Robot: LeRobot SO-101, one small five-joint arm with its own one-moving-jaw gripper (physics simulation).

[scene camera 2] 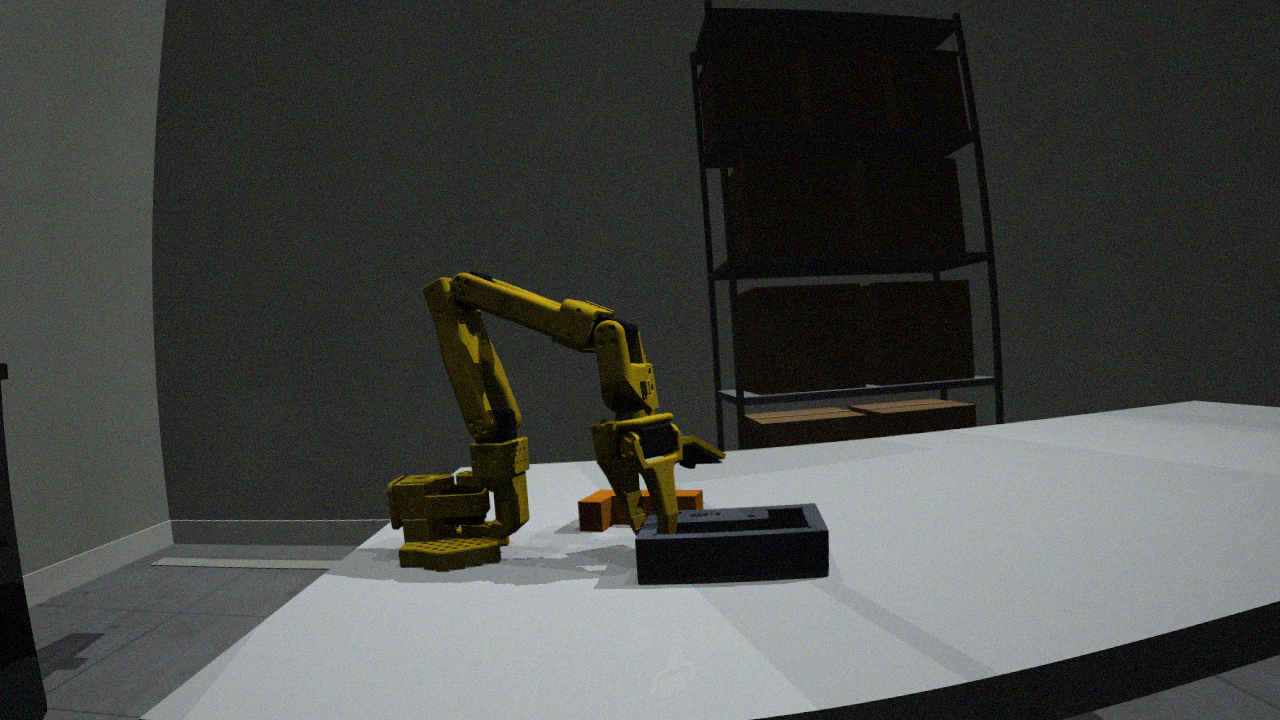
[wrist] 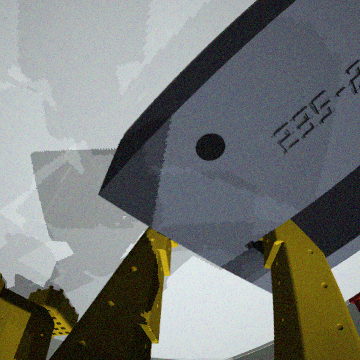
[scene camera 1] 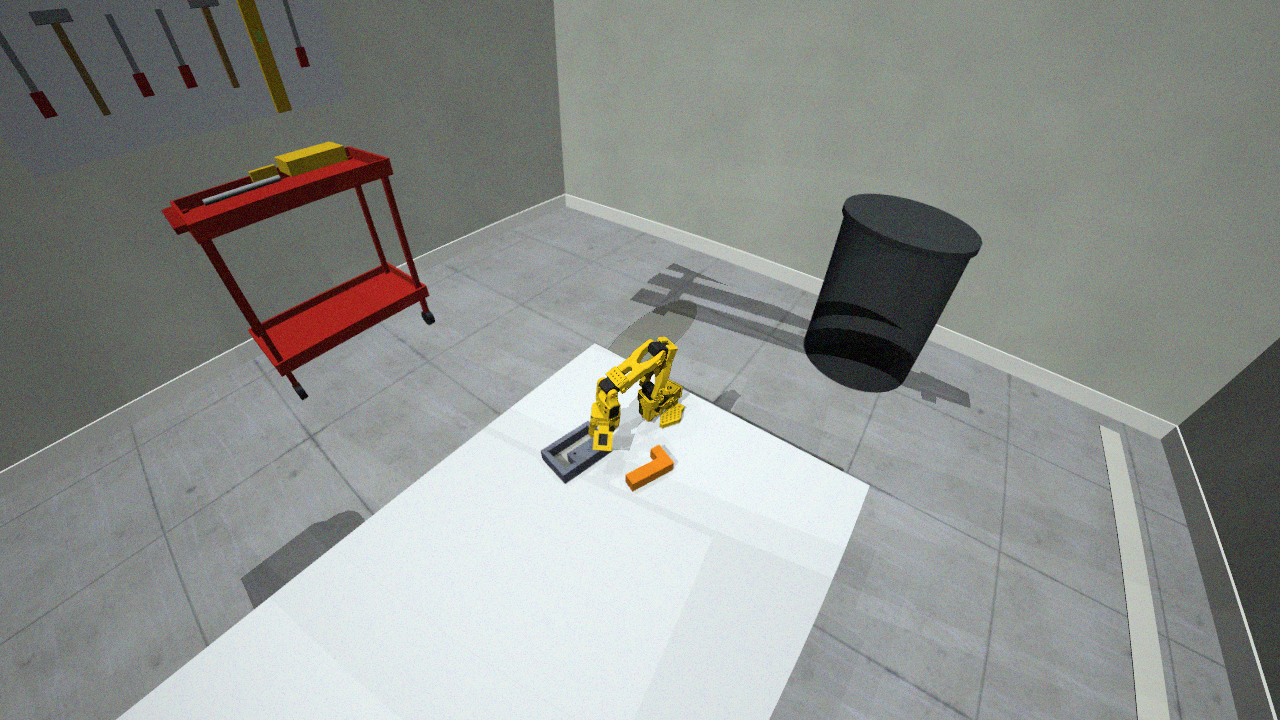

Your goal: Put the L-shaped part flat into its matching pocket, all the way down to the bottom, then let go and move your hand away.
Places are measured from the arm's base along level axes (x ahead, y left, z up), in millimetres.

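Pixels of known places: hand, its tool point: [wrist: 177,223]; arm's base, origin of its link: [scene camera 2: 477,553] [wrist: 18,286] [scene camera 1: 657,416].
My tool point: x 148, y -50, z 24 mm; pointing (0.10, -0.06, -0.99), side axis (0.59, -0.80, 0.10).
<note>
For each thing: its top centre in the pictures, then the offset to it from my tool point. Level surfaces: height alone.
- orange L-shaped part, centre of its top: [scene camera 2: 641,496] [scene camera 1: 646,463] dx +5, dy +124, dz +6 mm
- dark grey pocket block, centre of its top: [scene camera 2: 732,520] [scene camera 1: 576,446] dx +69, dy -29, dz +13 mm
- white table, height of its surface: dz -24 mm
The orange L-shaped part [scene camera 1: 646,470] [scene camera 2: 594,512] lies flat on the white table, apart from the pocket block. It does not show in the wrist view. The dark grey pocket block [scene camera 1: 586,468] [scene camera 2: 733,557] [wrist: 240,185] sits beside it, with its recess facing up. My gripper [scene camera 1: 602,440] [scene camera 2: 651,530] [wrist: 218,228] points down at the block's end nearest the arm base. Both jaws show in the wrist view with a gap between them. The block's end shows between and past the tips. No part is held, and exact contact with the block is unclear.
The white table [scene camera 1: 447,608] [scene camera 2: 1074,519] carries the arm, whose base stands behind the part and block. On the floor beyond are a red cart [scene camera 1: 344,308] and a black bin [scene camera 1: 895,295]. A shelf rack [scene camera 2: 805,394] with boxes stands behind the table.
</note>
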